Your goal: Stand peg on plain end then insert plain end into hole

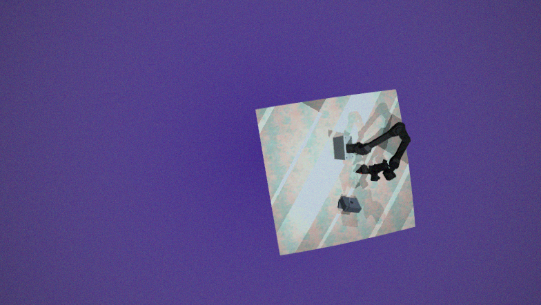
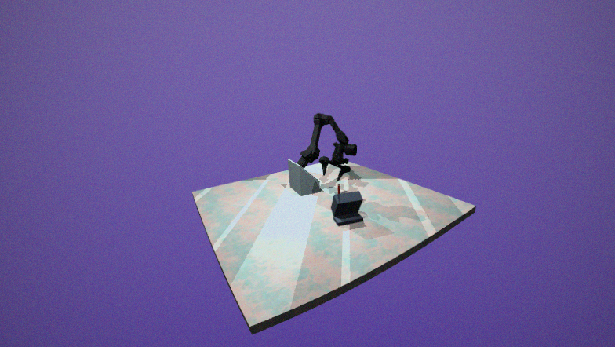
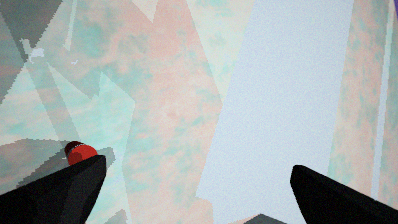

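Now: gripper tip 6 cm above the red peg, 4 cm to the right of it and 1 cm short of it. Round my gripper tip: sloped grey panel (26 cm ahead, 7 cm to the right, 4 cm below).
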